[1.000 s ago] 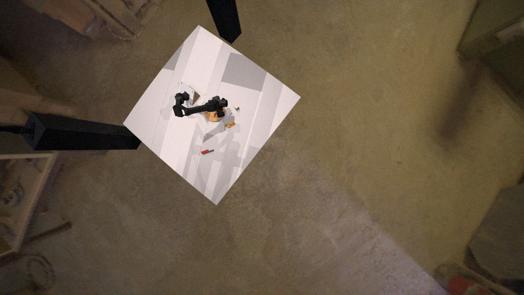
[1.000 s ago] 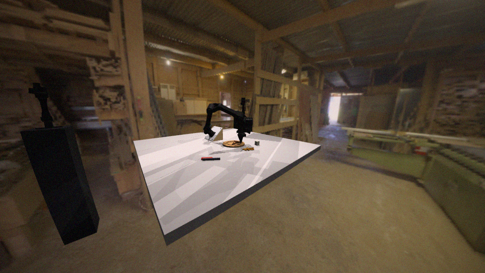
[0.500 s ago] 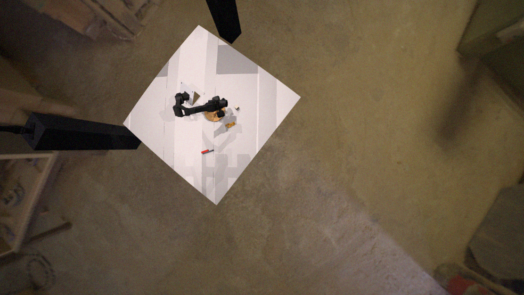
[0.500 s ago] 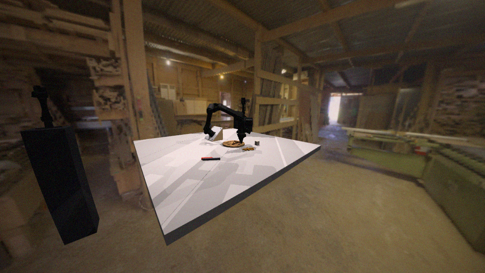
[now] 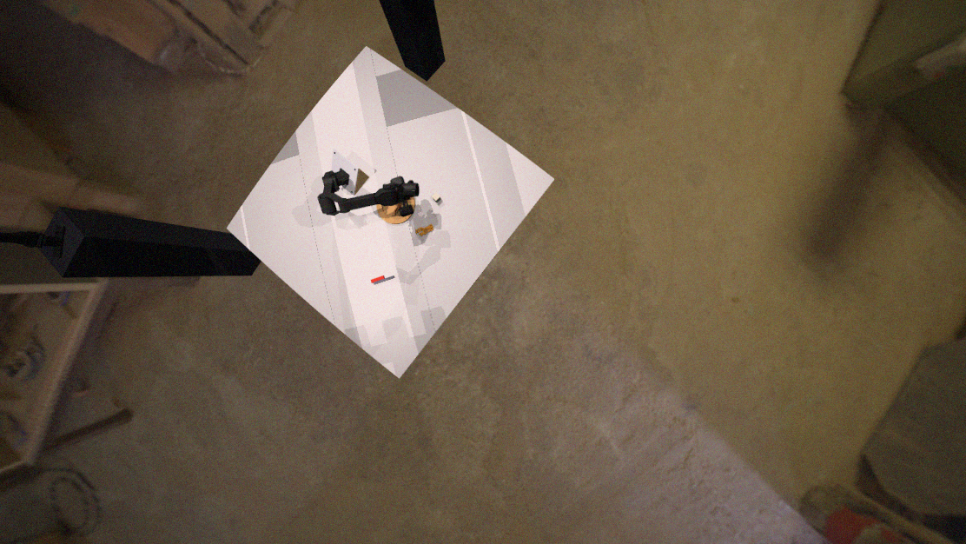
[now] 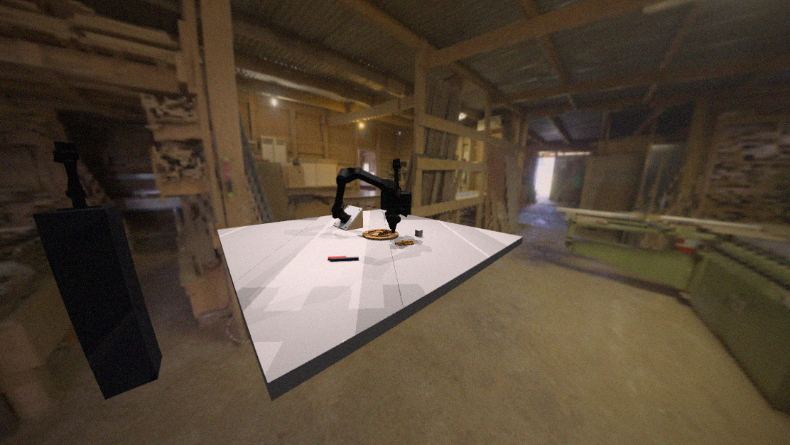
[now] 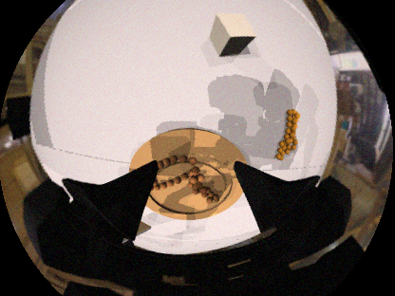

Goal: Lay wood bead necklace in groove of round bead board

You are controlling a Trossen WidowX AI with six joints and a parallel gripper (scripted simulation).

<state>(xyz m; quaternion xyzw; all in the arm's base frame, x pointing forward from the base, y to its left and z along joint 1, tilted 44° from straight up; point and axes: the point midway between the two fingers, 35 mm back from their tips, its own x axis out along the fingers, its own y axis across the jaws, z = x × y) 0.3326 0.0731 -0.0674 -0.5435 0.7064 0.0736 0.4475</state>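
Now: gripper tip 110 mm short of the small grey cube, 110 mm to the right of it and 10 mm above it. Also, from my gripper tip: black marker 140 mm ahead, 390 mm to the right, 20 mm below.
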